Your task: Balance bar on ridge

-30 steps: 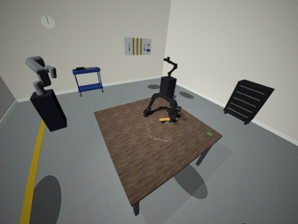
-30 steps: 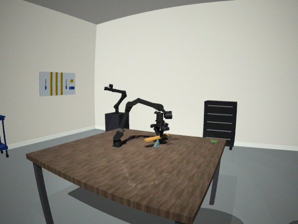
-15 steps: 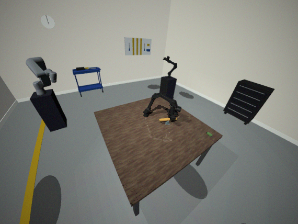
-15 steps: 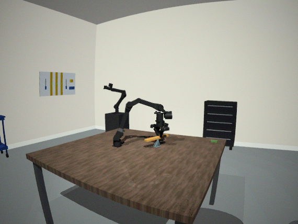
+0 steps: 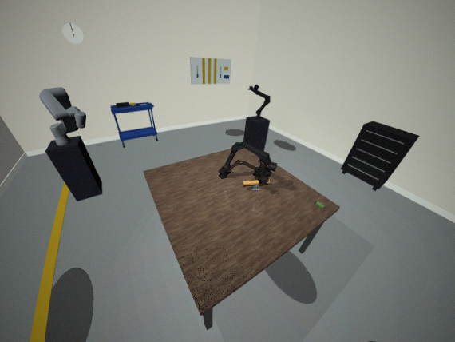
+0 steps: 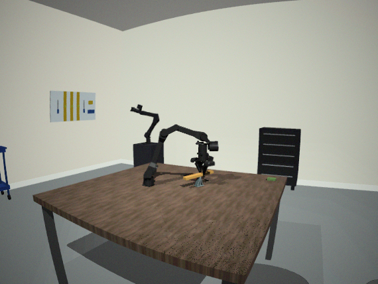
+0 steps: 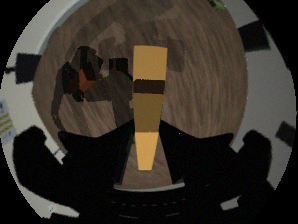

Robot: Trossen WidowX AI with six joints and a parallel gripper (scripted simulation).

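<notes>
Now: the bar 10 mm behind my gripper tip and 30 mm to the right of it. Round my gripper tip: orange block 130 mm behind, 130 mm to the left, 60 mm below; green block 430 mm ahead, 310 mm to the left, 70 mm below.
</notes>
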